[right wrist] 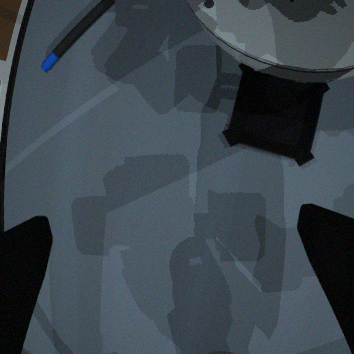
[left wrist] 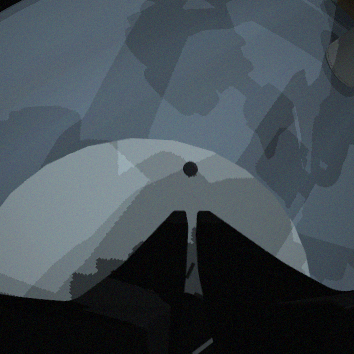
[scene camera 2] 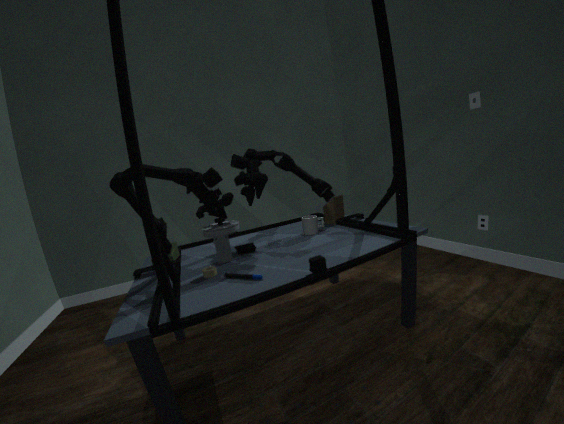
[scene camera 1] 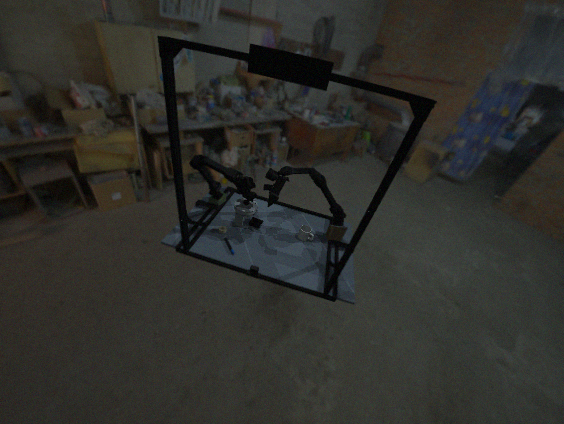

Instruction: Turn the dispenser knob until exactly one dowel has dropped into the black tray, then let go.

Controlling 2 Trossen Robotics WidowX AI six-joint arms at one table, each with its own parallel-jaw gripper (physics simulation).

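Pixels of known places: left gripper, fingertip midpoint: point(left wrist: 190, 222) point(scene camera 2: 226, 218) point(scene camera 1: 252, 201); right gripper, fingertip midpoint: point(right wrist: 175, 224) point(scene camera 2: 254, 202) point(scene camera 1: 268, 205); left arm's base, link origin: point(scene camera 1: 217, 195); right arm's base, link origin: point(scene camera 2: 332, 200) point(scene camera 1: 338, 225).
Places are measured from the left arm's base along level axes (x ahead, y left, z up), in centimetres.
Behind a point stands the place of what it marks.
The white dispenser point(scene camera 1: 243, 214) @[x 32.1, y -9.6, z 5.3 cm] point(scene camera 2: 221, 230) @[x 29.8, y -10.2, z 6.9 cm] stands at the back left of the table, and its round top also shows in the left wrist view point(left wrist: 70, 211) @[x 27.3, y 3.7, z 7.7 cm] and the right wrist view point(right wrist: 281, 35) @[x 34.7, y -1.2, z 7.7 cm]. Its knob is hidden under my left gripper point(scene camera 1: 251, 200) @[x 30.9, y 1.8, z 9.7 cm] point(scene camera 2: 218, 219) @[x 30.9, y 1.8, z 9.7 cm] point(left wrist: 191, 212) @[x 30.9, y 1.8, z 9.7 cm]. My right gripper point(scene camera 1: 272, 198) @[x 44.7, y -0.6, z 15.0 cm] point(scene camera 2: 251, 197) @[x 44.7, y -0.6, z 15.0 cm] point(right wrist: 175, 224) @[x 44.7, y -0.6, z 15.0 cm] hangs open and empty above the table.
A blue-tipped pen point(scene camera 1: 230, 246) @[x 38.5, y -29.7, z -5.2 cm] point(scene camera 2: 244, 277) @[x 37.7, y -30.2, z -5.9 cm] point(right wrist: 74, 35) @[x 37.5, y -28.4, z -5.5 cm] and a tape roll point(scene camera 1: 222, 230) @[x 25.6, y -22.7, z -4.4 cm] point(scene camera 2: 210, 271) @[x 25.3, y -23.3, z -4.6 cm] lie in front of the dispenser. A white mug point(scene camera 1: 305, 232) @[x 72.5, y 8.3, z 1.2 cm] point(scene camera 2: 310, 225) @[x 70.6, y 7.6, z -1.8 cm] and a brown box point(scene camera 1: 336, 232) @[x 90.8, y 21.0, z 3.5 cm] point(scene camera 2: 333, 209) @[x 87.7, y 19.6, z 2.0 cm] stand at the right. A black frame point(scene camera 1: 173, 147) @[x 21.0, y -49.3, z 59.3 cm] surrounds the table.
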